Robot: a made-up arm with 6 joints.
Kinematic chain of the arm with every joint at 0, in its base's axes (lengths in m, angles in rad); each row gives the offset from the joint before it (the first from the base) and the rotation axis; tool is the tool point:
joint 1: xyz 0 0 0.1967 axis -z
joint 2: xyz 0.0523 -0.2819 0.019 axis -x
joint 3: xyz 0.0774 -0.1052 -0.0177 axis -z
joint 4: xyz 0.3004 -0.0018 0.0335 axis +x
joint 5: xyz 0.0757 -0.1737 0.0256 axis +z
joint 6: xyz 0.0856 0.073 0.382 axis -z
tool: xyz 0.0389 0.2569 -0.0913
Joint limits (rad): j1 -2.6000..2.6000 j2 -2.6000..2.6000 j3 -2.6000..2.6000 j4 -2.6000..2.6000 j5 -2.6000..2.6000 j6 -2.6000..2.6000
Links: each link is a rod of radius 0.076 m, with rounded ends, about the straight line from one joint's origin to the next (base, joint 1, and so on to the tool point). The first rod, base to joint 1, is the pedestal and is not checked.
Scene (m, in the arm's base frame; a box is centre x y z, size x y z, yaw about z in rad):
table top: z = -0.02
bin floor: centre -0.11 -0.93 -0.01 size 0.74 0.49 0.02 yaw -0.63
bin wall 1: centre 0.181 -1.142 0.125 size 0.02 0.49 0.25 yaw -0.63
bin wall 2: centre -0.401 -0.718 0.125 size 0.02 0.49 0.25 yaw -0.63
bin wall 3: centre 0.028 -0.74 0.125 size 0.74 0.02 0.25 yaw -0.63
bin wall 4: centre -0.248 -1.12 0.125 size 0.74 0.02 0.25 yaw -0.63
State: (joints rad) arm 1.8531 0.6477 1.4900 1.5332 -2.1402 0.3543
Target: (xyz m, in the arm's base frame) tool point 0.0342 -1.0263 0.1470
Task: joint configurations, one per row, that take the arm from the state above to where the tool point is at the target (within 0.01 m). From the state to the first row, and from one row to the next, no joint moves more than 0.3 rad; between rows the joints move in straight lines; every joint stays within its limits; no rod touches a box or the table.
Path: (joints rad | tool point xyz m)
1: 1.5588 0.7841 1.4486 1.7089 -2.2035 0.3954 | -1.1053 0.0390 0.2614
2: 1.2644 0.9205 1.4072 1.8846 -2.2669 0.4365 | -1.0274 -0.3959 0.3136
3: 0.9701 1.0569 1.3657 2.0603 -2.3302 0.4776 | -0.7752 -0.7602 0.3677
4: 0.6758 1.1933 1.3243 2.2360 -2.3935 0.5188 | -0.3962 -0.9834 0.4158
5: 0.3815 1.3297 1.2829 2.4118 -2.4568 0.5599 | 0.0342 -1.0263 0.4509
6: 0.3979 1.1536 1.2225 2.4296 -2.4944 0.5891 | 0.0298 -1.0429 0.2964
7: 0.4144 0.9775 1.1620 2.4475 -2.5319 0.6183 | 0.0342 -1.0263 0.1470

